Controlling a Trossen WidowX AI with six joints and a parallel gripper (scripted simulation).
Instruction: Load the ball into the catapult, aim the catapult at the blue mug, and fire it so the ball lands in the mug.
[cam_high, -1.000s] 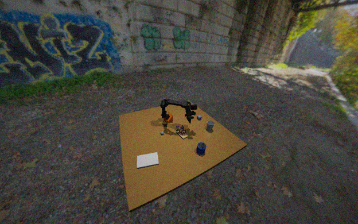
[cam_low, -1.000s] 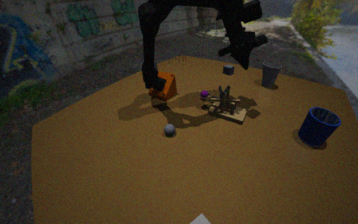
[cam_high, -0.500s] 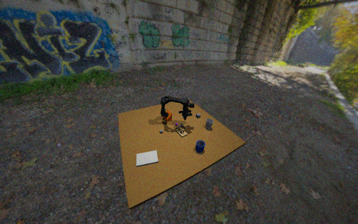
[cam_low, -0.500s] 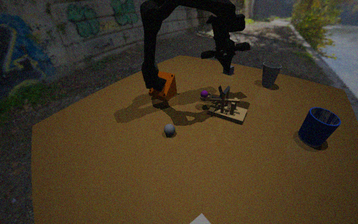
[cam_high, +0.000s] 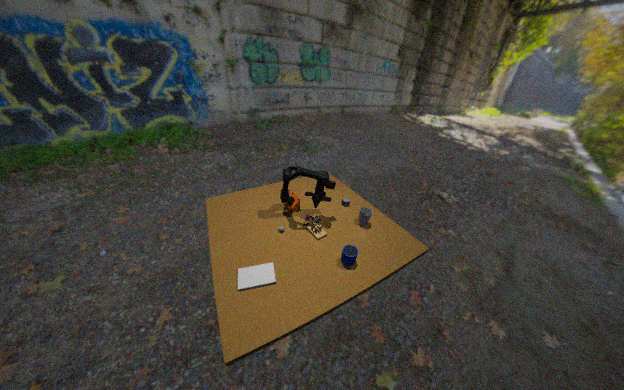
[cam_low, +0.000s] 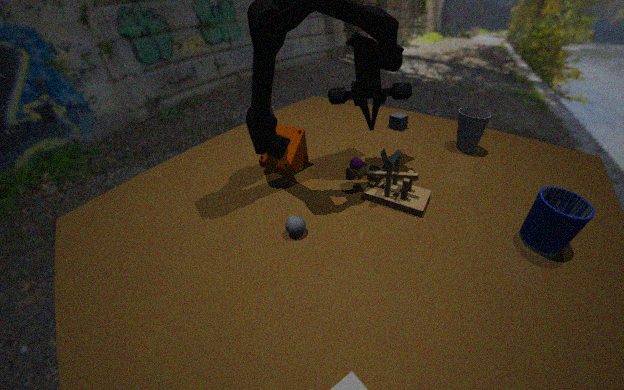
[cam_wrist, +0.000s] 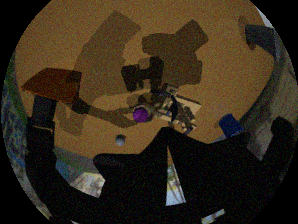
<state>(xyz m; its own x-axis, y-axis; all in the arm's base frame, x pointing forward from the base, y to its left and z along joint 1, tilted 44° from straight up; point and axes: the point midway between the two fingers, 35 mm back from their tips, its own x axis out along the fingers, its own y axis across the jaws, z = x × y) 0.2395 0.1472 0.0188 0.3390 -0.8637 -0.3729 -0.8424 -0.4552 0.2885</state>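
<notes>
Now: gripper tip 7 cm above the purple ball, 5 cm to the left of it and 1 cm past it. From my gripper tip the other things lie so: wooden catapult 8 cm below, 6 cm ahead, 3 cm to the right; small cube 35 cm to the left, 11 cm below, 8 cm behind; grey ball 26 cm to the right, 11 cm below, 2 cm behind.
</notes>
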